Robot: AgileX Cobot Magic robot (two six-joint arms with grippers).
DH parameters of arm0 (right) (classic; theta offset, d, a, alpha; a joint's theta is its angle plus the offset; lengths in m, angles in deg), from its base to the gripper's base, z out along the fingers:
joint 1: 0 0.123 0 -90
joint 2: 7.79 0 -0.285 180
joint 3: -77.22 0 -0.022 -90
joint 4: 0 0.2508 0 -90
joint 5: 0 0 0.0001 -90
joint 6: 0 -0.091 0 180
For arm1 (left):
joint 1: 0 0.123 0 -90
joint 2: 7.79 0 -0.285 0
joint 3: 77.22 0 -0.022 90
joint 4: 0 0.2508 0 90
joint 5: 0 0 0.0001 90
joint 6: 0 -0.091 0 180
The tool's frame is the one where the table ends.
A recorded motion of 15 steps. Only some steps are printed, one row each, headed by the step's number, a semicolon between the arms.
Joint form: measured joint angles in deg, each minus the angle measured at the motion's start. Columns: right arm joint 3, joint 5, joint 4, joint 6, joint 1, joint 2; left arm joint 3, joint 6, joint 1, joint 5, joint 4, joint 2.
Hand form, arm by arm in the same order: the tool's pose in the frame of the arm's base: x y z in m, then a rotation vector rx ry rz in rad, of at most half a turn. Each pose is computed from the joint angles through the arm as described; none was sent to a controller.
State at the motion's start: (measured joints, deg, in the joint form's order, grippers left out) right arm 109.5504 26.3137 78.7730 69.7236 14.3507 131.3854; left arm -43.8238 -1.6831 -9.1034 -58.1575 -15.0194 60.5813
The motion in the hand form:
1: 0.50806 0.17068 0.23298 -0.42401 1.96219 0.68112; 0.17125 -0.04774 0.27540 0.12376 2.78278 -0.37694
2: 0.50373 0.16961 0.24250 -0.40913 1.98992 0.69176; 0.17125 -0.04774 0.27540 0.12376 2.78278 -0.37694
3: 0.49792 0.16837 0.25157 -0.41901 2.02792 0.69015; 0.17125 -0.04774 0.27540 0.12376 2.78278 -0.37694
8: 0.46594 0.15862 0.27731 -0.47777 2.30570 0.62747; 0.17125 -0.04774 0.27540 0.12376 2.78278 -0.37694
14: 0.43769 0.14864 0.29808 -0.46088 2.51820 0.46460; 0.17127 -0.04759 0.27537 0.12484 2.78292 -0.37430
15: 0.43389 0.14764 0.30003 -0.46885 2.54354 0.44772; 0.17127 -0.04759 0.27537 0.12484 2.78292 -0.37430
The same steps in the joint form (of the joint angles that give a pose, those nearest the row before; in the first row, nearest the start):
1: 0.00 0.46 -5.10 -4.69 0.00 -1.06; 0.00 0.00 0.00 0.00 0.00 0.00
2: 0.00 1.37 -10.11 -11.08 0.00 -2.46; 0.00 0.00 0.00 0.00 0.00 0.00
3: 0.00 3.17 -16.53 -17.68 0.00 -3.99; 0.00 0.00 0.00 0.00 0.00 0.00
8: 0.20 17.83 -42.95 -43.50 0.12 -9.90; 0.00 0.00 0.00 0.00 0.00 0.00
14: 0.20 29.54 -59.08 -58.17 1.26 -14.62; 0.00 0.00 0.00 0.00 0.11 0.00
15: 0.20 31.30 -60.28 -58.93 1.39 -15.09; 0.00 0.00 0.00 0.00 0.11 0.00

